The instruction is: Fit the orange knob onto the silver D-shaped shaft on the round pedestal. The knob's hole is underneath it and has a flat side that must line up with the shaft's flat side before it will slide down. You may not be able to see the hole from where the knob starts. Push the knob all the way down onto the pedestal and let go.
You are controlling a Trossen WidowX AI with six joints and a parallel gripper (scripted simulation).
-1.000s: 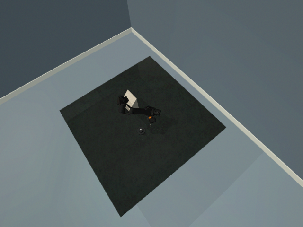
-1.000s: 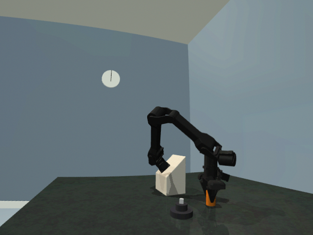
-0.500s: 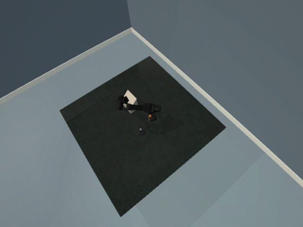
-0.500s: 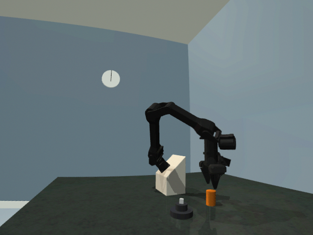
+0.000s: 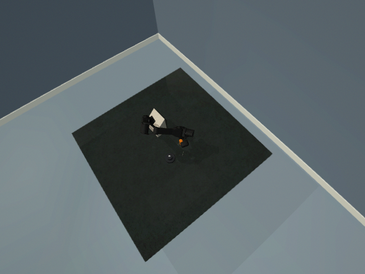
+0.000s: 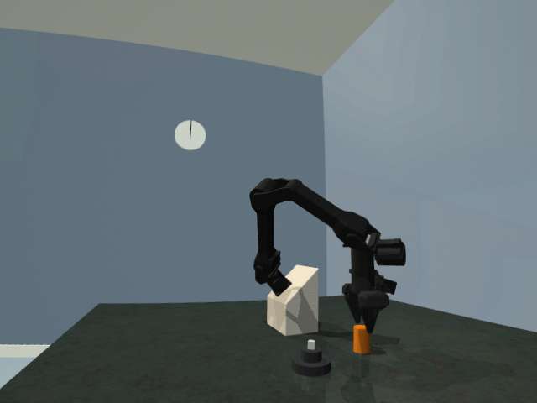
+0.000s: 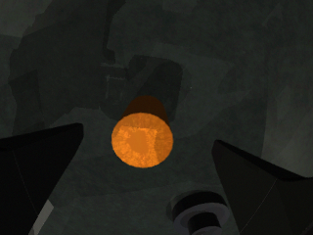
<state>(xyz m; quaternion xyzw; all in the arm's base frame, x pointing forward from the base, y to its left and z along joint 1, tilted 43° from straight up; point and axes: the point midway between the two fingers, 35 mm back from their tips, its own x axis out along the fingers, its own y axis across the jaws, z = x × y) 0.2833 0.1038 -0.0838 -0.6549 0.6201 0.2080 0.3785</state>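
My gripper tip is 20 mm above the orange knob. The rest, counted from my gripper tip: round black pedestal: 160 mm to the right, 60 mm ahead, 30 mm below.
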